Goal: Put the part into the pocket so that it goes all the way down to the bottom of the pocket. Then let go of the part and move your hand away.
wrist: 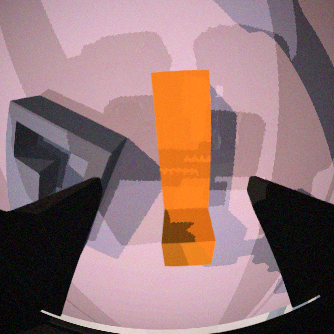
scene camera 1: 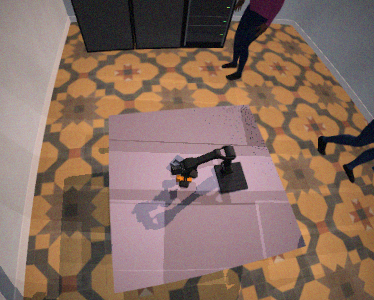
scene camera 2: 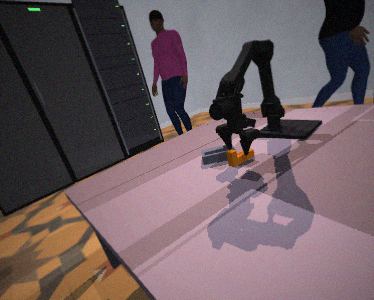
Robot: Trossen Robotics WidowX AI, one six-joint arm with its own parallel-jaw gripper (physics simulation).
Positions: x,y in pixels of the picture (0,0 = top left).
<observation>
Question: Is my gripper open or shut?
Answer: Open.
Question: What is my gripper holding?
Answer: Nothing.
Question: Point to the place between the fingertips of my gripper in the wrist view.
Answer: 176,184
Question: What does the orange L-shaped part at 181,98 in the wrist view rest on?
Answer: The table.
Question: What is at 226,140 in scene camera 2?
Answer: My gripper.
</observation>
